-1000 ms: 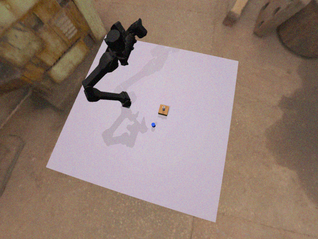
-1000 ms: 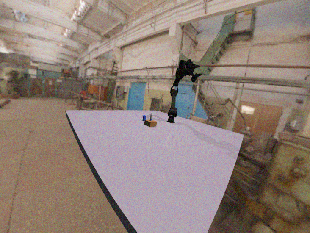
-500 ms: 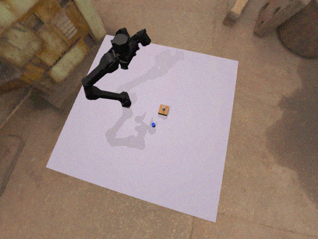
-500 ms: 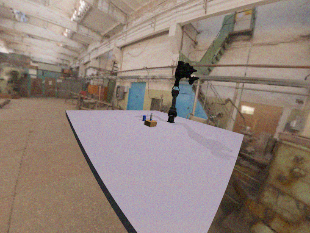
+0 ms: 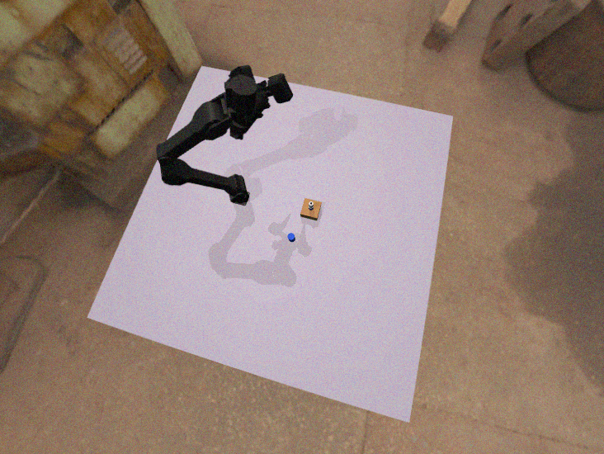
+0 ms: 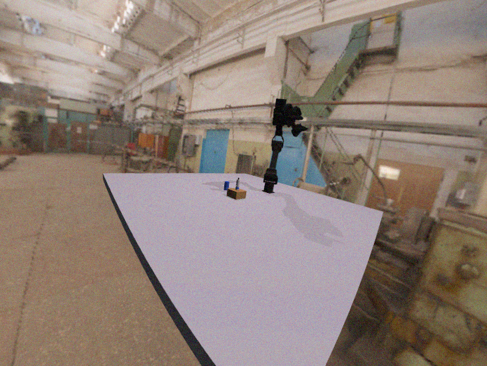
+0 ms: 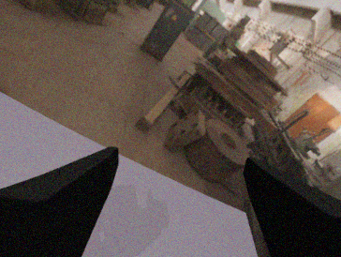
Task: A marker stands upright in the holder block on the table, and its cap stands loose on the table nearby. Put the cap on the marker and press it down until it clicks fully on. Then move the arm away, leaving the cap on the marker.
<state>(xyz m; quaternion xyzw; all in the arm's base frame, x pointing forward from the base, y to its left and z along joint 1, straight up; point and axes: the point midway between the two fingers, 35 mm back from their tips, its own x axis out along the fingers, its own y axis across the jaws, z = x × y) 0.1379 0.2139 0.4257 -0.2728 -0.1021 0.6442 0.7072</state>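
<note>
Now: the blue cap 130 mm ahead of my gripper tip, 370 mm to the right of it and 390 mm below it. Also, from my gripper tip: holder block: 170 mm ahead, 230 mm to the right, 400 mm below.
</note>
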